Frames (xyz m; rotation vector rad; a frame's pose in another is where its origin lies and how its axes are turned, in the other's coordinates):
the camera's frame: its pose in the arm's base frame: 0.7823 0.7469 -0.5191 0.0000 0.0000 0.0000
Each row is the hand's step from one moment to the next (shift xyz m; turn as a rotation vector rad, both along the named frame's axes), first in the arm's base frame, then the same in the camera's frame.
Working: the arm's base frame: its pose in the camera's frame: -0.7823 -0.7469 0.5191 0.0000 0.0000 0.0000

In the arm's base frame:
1: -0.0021 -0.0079 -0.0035 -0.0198 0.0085 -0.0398
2: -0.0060 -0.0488 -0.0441 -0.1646 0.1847 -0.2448
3: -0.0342 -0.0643 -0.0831 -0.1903 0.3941 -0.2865
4: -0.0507 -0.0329 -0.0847 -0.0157 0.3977 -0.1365
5: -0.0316 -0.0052 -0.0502 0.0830 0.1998 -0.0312
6: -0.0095 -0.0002 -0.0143 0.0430 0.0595 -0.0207
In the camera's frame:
1: -0.0021 -0.0079 -0.0035 -0.0198 0.0085 -0.0398
2: -0.0060 -0.0488 -0.0441 -0.1646 0.1847 -0.2448
3: -0.0342 -0.0643 -0.0831 -0.1903 0.3941 -0.2865
4: -0.0507 -0.0329 -0.0847 -0.0157 0.3977 -0.1365
5: -0.0316 -0.0052 -0.0502 0.0830 0.1998 -0.0312
6: -0.0095 -0.0002 -0.0143 0.0430 0.0595 -0.0207

